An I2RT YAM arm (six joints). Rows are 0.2 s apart.
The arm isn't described. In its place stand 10 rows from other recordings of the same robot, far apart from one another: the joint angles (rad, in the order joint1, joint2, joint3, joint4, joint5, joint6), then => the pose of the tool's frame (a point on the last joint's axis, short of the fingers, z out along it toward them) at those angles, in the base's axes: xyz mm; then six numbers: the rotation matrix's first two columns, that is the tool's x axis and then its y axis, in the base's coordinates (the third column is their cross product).
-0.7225, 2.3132, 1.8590, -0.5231, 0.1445, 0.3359 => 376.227 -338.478 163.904 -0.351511 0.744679 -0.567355 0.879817 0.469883 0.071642
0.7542, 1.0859, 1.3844, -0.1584, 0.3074, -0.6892 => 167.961 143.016 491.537 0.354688 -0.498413 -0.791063 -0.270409 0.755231 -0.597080
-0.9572, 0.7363, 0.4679, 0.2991, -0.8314, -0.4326 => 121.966 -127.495 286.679 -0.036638 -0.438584 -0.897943 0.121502 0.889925 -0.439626
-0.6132, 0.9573, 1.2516, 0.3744, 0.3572, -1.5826 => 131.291 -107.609 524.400 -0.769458 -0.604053 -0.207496 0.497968 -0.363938 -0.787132
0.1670, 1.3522, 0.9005, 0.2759, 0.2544, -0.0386 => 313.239 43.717 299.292 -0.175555 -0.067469 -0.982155 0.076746 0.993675 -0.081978
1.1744, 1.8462, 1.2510, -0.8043, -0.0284, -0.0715 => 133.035 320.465 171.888 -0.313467 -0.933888 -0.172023 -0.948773 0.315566 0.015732
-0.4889, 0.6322, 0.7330, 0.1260, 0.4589, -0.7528 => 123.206 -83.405 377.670 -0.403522 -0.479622 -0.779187 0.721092 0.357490 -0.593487
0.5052, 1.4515, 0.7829, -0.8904, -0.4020, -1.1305 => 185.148 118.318 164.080 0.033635 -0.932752 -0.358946 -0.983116 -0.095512 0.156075
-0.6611, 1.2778, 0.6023, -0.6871, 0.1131, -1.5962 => 151.507 -122.942 152.869 -0.608656 -0.784962 0.115637 -0.787987 0.580975 -0.203824
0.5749, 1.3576, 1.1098, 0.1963, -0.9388, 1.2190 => 245.620 193.364 364.708 -0.951269 0.044471 -0.305137 -0.303158 0.046141 0.951823
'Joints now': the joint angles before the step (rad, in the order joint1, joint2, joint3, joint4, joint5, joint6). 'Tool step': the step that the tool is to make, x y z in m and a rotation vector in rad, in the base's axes. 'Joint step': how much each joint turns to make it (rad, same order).
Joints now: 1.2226 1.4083 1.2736 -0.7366 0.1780 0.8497
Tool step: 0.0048 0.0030 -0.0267 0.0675 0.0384 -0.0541
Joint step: -0.0136 -0.0001 -0.1166 0.1546 -0.0181 0.0706
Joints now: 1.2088 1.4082 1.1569 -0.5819 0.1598 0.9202
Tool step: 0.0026 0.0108 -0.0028 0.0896 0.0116 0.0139
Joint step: -0.0001 0.0198 -0.0172 0.1139 -0.0402 0.0200
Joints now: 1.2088 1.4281 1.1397 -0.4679 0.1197 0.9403
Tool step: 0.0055 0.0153 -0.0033 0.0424 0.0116 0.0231
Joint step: -0.0031 0.0536 0.0230 0.0660 -0.0368 0.0015
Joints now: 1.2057 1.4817 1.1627 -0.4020 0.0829 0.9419
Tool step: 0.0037 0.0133 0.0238 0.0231 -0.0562 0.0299
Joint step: 0.0047 0.0370 0.1133 -0.0304 0.0092 -0.0504
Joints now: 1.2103 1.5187 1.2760 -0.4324 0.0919 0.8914
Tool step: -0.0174 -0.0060 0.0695 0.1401 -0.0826 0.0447
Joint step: 0.0445 -0.0582 0.1657 -0.0617 0.0173 -0.0263
